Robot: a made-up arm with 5 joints.
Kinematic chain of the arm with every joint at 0, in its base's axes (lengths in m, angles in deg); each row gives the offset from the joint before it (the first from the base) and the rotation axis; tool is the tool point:
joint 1: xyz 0 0 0.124 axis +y
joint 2: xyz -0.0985 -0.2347 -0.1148 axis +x
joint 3: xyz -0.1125 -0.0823 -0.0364 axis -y
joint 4: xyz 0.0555 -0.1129 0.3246 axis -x
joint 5: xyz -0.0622 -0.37 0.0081 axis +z
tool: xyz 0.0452 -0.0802 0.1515
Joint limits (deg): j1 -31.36..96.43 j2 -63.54..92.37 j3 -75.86..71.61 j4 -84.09..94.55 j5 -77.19..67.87
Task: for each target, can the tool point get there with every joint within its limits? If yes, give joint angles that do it. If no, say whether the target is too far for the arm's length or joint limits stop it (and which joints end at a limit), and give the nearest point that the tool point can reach.
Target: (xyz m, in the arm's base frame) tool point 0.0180 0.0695 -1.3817
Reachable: no: too far | nearest point -0.1037 -0.2392 -0.8540 | short by 0.623 m
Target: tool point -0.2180 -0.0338 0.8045
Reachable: yes | joints -2.11 -45.57 1.27 40.88 -2.74
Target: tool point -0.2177 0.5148 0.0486
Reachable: no: joint limits stop it (at a limit: joint 1, joint 2, joint 4) | nearest point -0.3028 0.4245 0.1885 | short by 0.187 m
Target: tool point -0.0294 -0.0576 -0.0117
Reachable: no: joint limits stop it (at a limit: joint 1, joint 4, joint 5) | nearest point 0.0173 0.0659 -0.2249 | short by 0.251 m
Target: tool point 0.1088 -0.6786 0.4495
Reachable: yes | joints 65.75 -40.23 -2.70 -59.54 -51.80
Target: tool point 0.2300 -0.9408 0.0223
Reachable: yes | joints 5.67 37.67 -44.99 26.07 -45.96
